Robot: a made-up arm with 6 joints.
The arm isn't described. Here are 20 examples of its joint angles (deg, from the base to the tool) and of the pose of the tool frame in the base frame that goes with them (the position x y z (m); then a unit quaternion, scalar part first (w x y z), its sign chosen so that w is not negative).
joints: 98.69 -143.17 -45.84 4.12 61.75 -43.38
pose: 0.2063 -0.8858 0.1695 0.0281 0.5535 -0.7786 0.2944
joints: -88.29 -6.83 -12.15 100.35 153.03 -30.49
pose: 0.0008 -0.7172 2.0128 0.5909 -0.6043 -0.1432 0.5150
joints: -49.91 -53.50 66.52 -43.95 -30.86 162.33
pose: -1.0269 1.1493 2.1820 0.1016 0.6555 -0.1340 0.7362
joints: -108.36 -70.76 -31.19 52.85 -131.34 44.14
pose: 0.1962 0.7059 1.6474 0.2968 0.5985 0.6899 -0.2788
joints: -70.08 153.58 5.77 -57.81 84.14 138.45
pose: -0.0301 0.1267 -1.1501 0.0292 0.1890 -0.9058 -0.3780
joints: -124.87 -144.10 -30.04 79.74 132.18 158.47
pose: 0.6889 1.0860 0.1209 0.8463 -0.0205 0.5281 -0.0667
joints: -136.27 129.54 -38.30 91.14 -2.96 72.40
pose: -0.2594 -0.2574 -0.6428 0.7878 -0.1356 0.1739 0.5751
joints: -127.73 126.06 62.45 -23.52 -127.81 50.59
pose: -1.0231 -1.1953 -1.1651 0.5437 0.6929 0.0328 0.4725
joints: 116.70 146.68 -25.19 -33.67 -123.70 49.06
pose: 0.0643 -0.0039 -0.7840 0.4415 -0.1767 -0.7919 0.3831
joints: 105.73 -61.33 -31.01 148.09 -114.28 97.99
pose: 0.0329 -0.4932 1.7074 0.1456 -0.7905 0.4863 -0.3427
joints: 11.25 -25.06 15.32 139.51 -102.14 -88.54
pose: 0.0326 0.1509 2.4844 0.6823 -0.0642 -0.2447 -0.6859
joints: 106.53 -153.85 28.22 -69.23 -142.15 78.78
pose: 0.4404 -1.4439 -0.7339 0.2115 -0.5071 -0.8346 -0.0399
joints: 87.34 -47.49 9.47 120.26 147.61 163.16
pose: -0.0776 -0.6124 2.3370 0.1410 0.5038 -0.4153 -0.7442
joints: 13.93 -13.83 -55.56 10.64 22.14 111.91
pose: 0.2766 0.0331 1.4233 0.2103 -0.9542 0.1298 0.1684
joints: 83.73 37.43 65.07 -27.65 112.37 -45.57
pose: 0.2185 1.7515 2.0092 0.2280 0.6327 -0.6712 0.3119
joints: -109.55 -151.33 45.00 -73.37 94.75 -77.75
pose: 0.5417 1.4596 -0.8731 0.1339 0.2623 0.1228 -0.9477
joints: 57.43 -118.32 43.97 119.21 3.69 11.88
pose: -1.1907 -1.6855 0.0480 0.6623 -0.0300 -0.1920 -0.7236
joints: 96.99 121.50 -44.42 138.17 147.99 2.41
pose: -0.1128 0.4726 -0.5309 0.1035 -0.5602 -0.4145 -0.7097
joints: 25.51 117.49 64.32 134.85 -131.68 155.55
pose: 1.6622 0.9314 -0.8469 0.8641 -0.0045 -0.5018 -0.0401
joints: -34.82 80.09 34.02 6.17 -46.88 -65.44
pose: 1.6771 -1.2345 0.1939 0.5840 0.5346 0.5520 -0.2617
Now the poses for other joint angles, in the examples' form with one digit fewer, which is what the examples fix.
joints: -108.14 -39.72 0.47 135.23 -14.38 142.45
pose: 0.171 0.296 2.247 0.723 -0.148 -0.522 -0.428
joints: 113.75 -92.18 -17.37 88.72 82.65 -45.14
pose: 0.542 -1.166 1.308 0.025 -0.026 -0.950 0.311
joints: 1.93 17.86 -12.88 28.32 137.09 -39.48
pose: 1.219 -0.020 1.487 0.555 -0.141 -0.679 0.460
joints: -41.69 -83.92 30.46 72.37 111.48 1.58
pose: -1.421 1.208 1.459 0.422 0.804 0.370 0.194
